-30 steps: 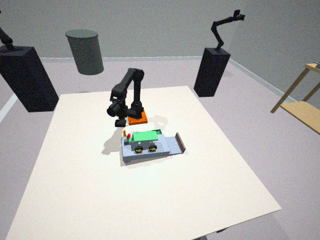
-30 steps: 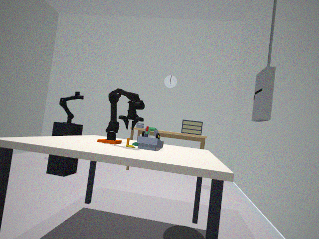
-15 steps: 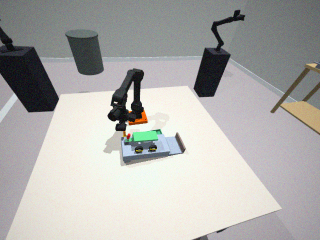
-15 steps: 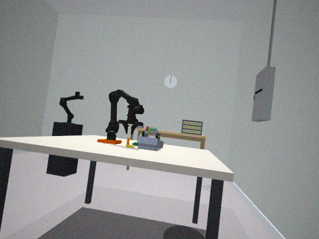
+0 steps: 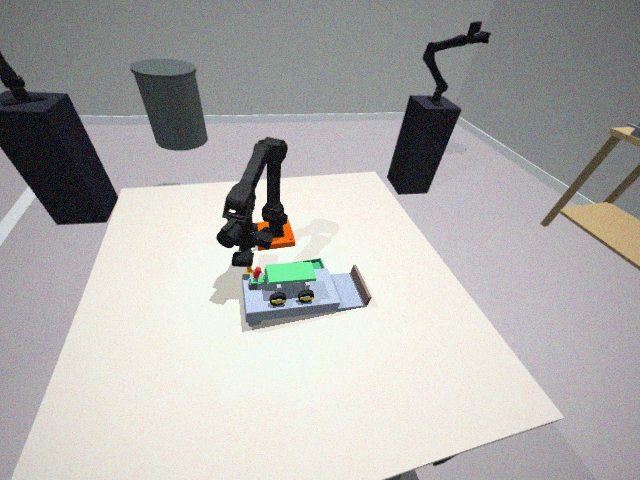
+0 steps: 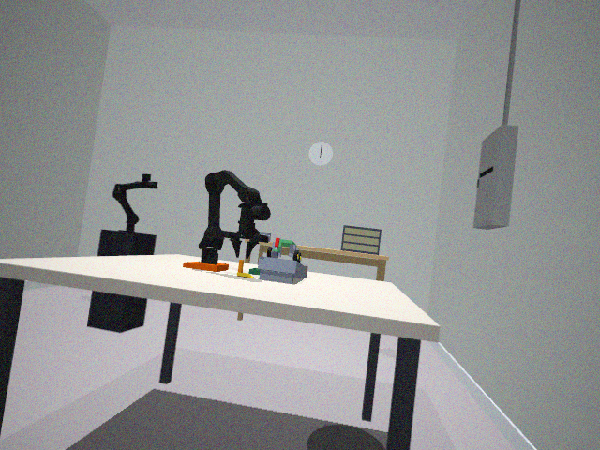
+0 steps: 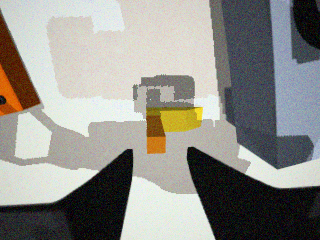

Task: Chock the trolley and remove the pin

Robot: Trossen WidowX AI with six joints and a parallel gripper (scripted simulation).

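The yellow chock is 2 cm ahead of my gripper tip and 5 cm below it. From my gripper tip the other things lie so: green-bodied trolley (14 cm ahead, 13 cm to the left, 4 cm above); then grey ramp (14 cm ahead, 13 cm to the left, 2 cm below); then stop pin (13 cm ahead, 3 cm to the left, 6 cm above).
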